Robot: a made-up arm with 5 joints.
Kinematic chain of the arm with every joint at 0, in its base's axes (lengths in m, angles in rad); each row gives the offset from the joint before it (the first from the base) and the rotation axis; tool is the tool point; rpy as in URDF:
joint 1: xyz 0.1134 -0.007 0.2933 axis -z
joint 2: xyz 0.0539 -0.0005 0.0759 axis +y
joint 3: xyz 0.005 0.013 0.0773 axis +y
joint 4: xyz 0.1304 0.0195 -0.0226 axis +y
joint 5: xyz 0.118 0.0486 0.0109 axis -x
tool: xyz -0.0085 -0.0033 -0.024 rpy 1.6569 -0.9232 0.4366
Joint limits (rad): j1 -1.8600..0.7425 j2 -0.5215..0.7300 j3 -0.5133..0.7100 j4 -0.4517..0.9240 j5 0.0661..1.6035
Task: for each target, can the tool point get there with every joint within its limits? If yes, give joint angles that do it. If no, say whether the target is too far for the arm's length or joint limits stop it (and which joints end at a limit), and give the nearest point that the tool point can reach.
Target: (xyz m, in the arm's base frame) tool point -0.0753 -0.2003 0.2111
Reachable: no: joint limits stop it (at a limit: joint 1, joint 2, joint 3, joint 4, joint 5) | nearest point 0.0360 -0.0125 0.2236 | short by 0.219 m
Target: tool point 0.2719 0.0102 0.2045
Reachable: yes | joints 0.2946 0.4269 0.6118 0.3973 0.7085
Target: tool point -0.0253 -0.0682 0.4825
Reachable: no: joint limits stop it (at a limit: joint 1, joint 2, joint 3, joint 4, joint 5) | nearest point 0.0305 0.0727 0.6497 | short by 0.226 m
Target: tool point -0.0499 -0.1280 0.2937
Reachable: no: joint limits stop it (at a limit: joint 1, joint 2, joint 3, joint 4, joint 5) | nearest point 0.0360 -0.0125 0.2236 | short by 0.160 m
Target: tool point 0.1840 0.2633 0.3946
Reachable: yes | joints -1.0721 -0.2439 0.4858 -0.3481 0.4475
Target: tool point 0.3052 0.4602 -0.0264
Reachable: no: too far | nearest point 0.2180 0.2478 0.2374 | short by 0.350 m
